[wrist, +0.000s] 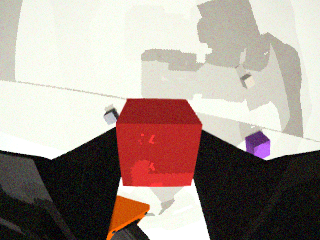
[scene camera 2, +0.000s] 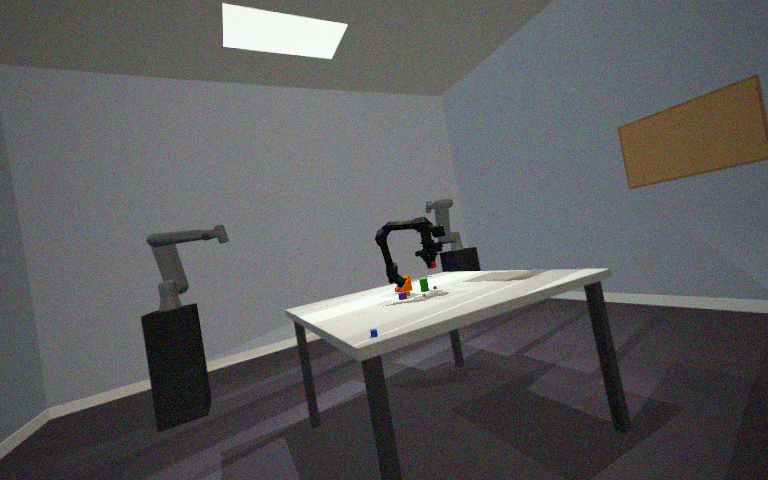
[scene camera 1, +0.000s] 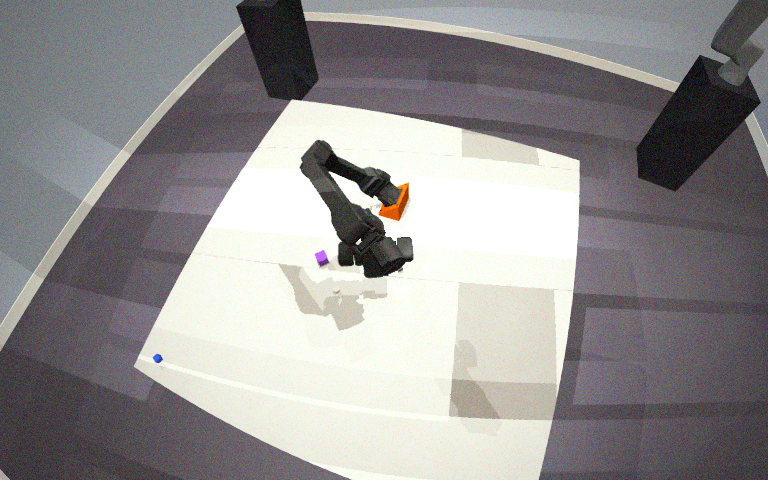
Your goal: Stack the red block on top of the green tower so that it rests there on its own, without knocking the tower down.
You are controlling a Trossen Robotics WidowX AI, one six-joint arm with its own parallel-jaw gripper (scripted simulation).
Labels:
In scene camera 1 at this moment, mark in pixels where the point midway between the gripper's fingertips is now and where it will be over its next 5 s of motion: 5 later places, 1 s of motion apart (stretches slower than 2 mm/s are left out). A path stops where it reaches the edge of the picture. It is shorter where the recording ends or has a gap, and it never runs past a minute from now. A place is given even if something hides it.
My gripper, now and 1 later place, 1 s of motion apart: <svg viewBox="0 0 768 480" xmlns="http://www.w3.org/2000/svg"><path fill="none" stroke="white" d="M377 265L381 244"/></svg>

